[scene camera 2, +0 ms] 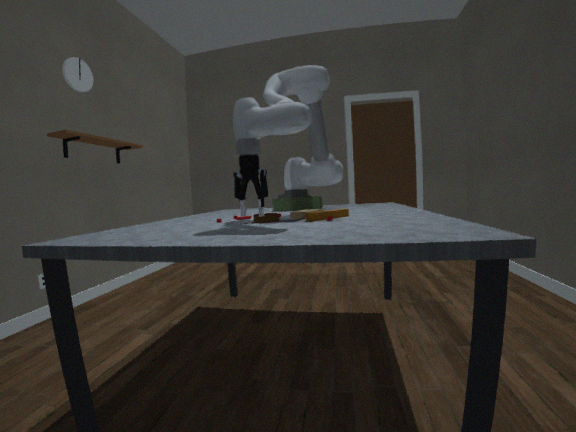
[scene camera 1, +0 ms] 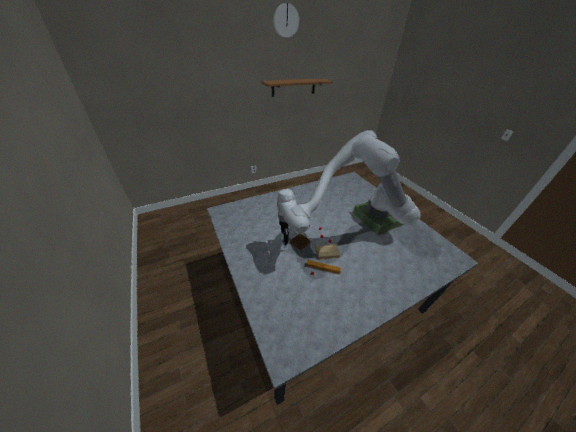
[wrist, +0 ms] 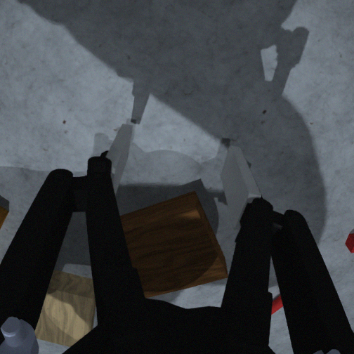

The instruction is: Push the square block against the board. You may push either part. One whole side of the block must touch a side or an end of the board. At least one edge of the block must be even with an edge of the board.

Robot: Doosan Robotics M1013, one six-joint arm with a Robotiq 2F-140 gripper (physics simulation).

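Frame: origin at the arm's base, x left, y ahead, z down, level; centimetres.
Seen in the pictures: gripper, fingertip midpoint: (scene camera 2: 252, 216) (scene camera 1: 284, 243); arm's base, origin of the base link: (scene camera 2: 296, 198) (scene camera 1: 377, 211).
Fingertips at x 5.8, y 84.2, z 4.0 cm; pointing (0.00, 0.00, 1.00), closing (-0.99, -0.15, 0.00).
Pixels of each thing's middle, then the offset from my fingertips to it.
- dark brown square block, body centre: (scene camera 2: 265, 217) (scene camera 1: 300, 241) dz +1.8, dx +0.4, dy -12.4 cm
- pale wooden rectangular piece, body centre: (scene camera 2: 308, 213) (scene camera 1: 327, 251) dz +1.8, dx +15.3, dy -26.7 cm
- long orange-brown bar, body centre: (scene camera 2: 328, 214) (scene camera 1: 323, 267) dz +1.8, dx +26.2, dy -17.9 cm
A dark brown square block (scene camera 1: 300, 242) (scene camera 2: 266, 218) (wrist: 175, 245) lies flat on the table, its left part hidden by a finger in the wrist view. A pale wooden rectangular piece (scene camera 1: 327, 251) (scene camera 2: 304, 214) (wrist: 67, 312) lies beside it, a small gap apart. A long orange-brown bar (scene camera 1: 323, 267) (scene camera 2: 327, 215) lies beyond the pale piece; which of these two is the board I cannot tell. My gripper (scene camera 1: 285, 246) (scene camera 2: 252, 209) (wrist: 178, 151) is part-way open and empty, pointing down. Its fingertips are low over the table, at the brown block's far side from the arm's base.
Small red cubes lie about, one near the orange bar (scene camera 1: 312, 273), others between the blocks and the arm's base (scene camera 1: 321, 236). One red cube (wrist: 350, 243) is at the wrist view's right edge. The arm stands on a green base (scene camera 1: 363, 216) (scene camera 2: 297, 204).
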